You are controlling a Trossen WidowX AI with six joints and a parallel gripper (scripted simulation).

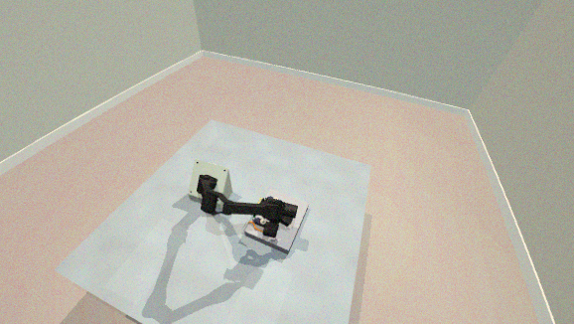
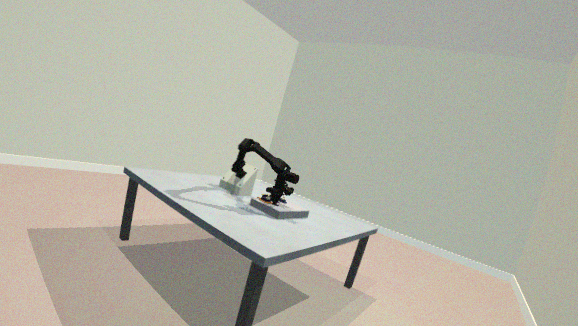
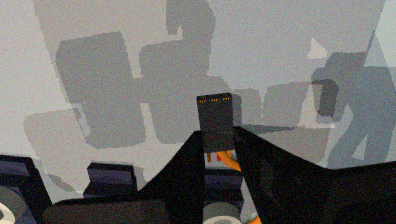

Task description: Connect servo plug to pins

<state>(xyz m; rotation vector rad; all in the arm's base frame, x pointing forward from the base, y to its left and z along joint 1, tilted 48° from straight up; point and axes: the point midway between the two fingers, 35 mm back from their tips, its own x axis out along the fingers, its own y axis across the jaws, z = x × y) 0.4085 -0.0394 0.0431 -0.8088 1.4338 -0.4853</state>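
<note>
The yellow patch is 120 mm behind my gripper tip, 70 mm to the left of it and 20 mm above it. Round my gripper tip: black pin header: 120 mm behind, 70 mm to the left, 10 mm above; then holder plate: 70 mm to the left, 40 mm ahead, 30 mm below; then green strip: 120 mm behind, 70 mm to the left.
</note>
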